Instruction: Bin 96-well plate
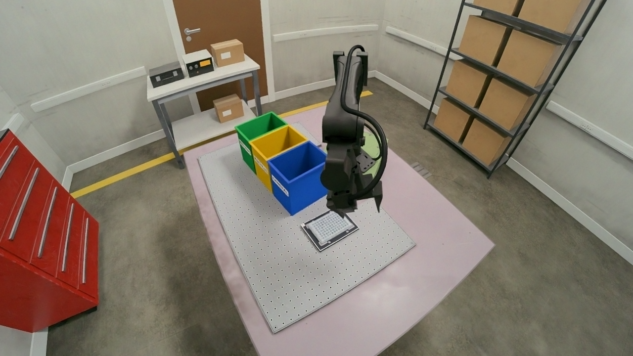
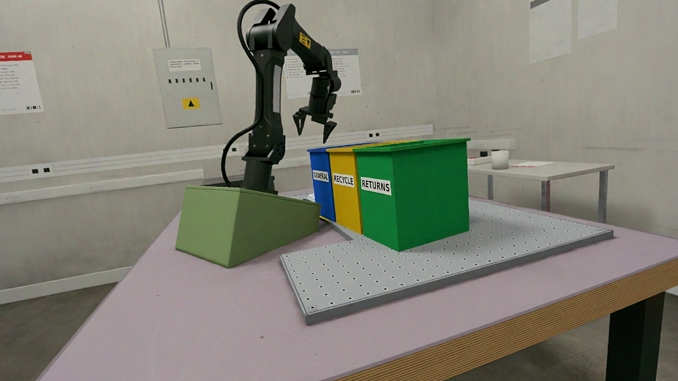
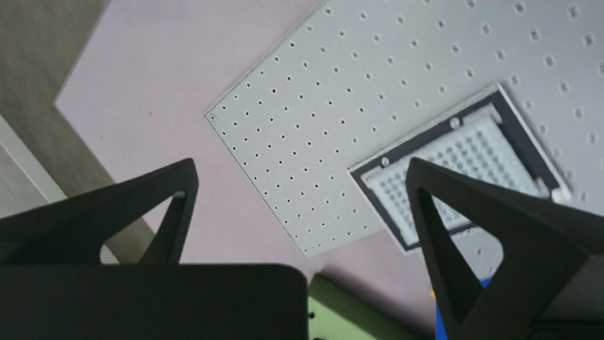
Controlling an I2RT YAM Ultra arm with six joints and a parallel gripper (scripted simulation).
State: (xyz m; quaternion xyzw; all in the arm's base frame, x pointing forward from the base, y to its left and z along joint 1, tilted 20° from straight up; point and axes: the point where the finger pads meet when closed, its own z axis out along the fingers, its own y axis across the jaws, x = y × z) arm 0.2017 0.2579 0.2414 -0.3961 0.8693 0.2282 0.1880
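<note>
Now: hand 11 cm to the left of the 96-well plate and 20 cm above it. Round my hand: yellow recycle bin: 1 cm ahead, 42 cm to the right, 12 cm below; plate nest N1: 11 cm to the right, 21 cm below; blue general bin: 29 cm to the right, 12 cm below.
</note>
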